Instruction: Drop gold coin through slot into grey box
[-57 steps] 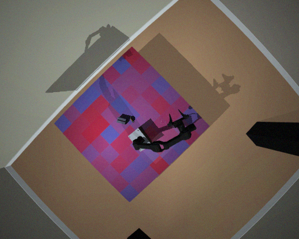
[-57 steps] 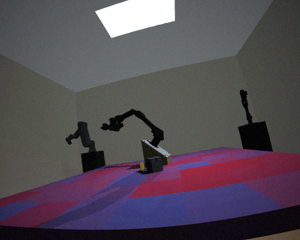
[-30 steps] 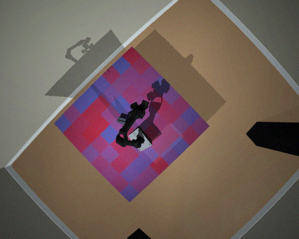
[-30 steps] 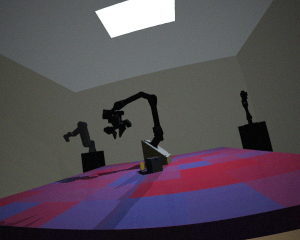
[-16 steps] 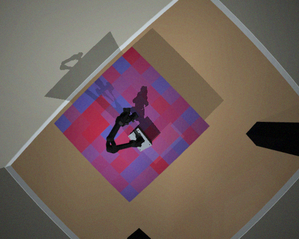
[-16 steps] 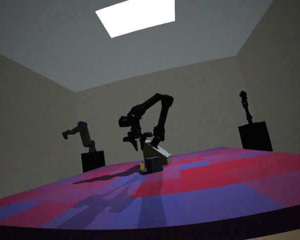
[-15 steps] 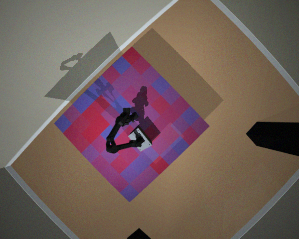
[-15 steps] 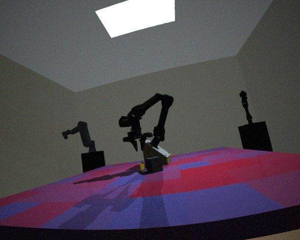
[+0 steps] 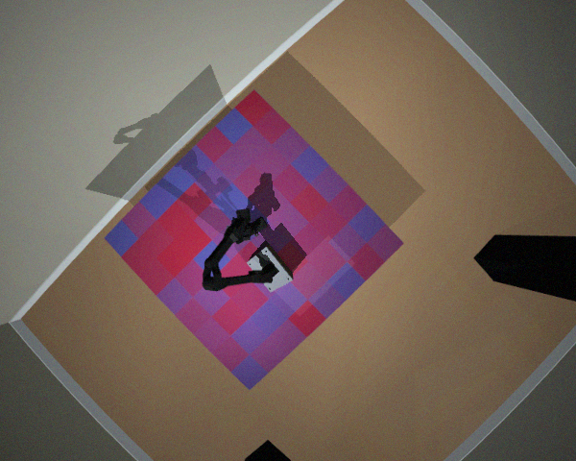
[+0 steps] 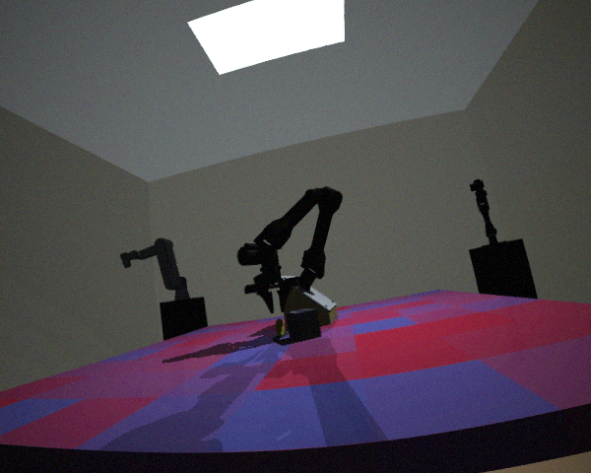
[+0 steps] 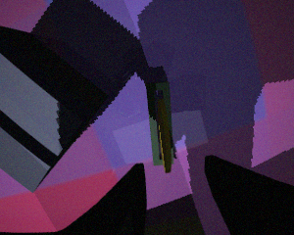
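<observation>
The gold coin lies 5 cm below my gripper tip.
</observation>
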